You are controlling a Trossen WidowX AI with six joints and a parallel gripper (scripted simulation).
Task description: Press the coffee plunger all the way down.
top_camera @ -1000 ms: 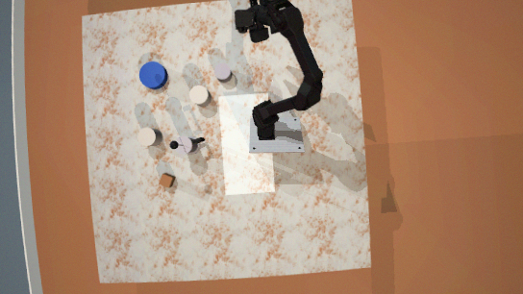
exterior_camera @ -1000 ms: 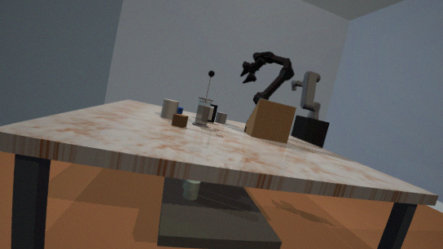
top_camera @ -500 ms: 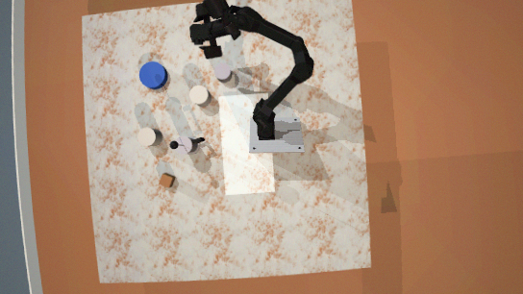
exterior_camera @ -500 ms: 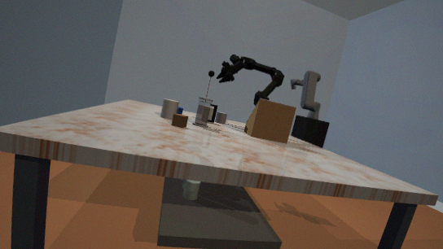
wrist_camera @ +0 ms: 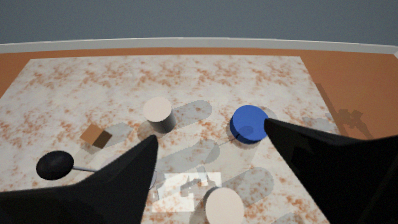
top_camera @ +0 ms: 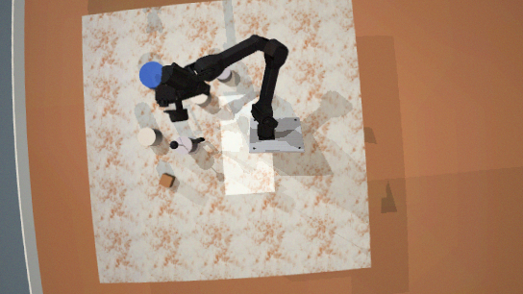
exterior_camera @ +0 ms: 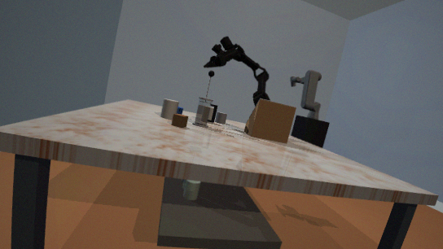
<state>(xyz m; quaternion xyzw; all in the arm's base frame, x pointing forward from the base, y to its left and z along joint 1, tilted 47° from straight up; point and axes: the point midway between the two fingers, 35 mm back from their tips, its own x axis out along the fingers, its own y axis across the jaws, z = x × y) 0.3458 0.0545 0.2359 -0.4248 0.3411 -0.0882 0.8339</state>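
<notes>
Right now my gripper tip is 19 cm above the coffee press, 16 cm to the right of it and 4 cm past it. Round my gripper tip: blue cylinder 30 cm below, 16 cm to the right, 14 cm ahead; then small brown cube 32 cm to the left, 30 cm below, 8 cm ahead.
</notes>
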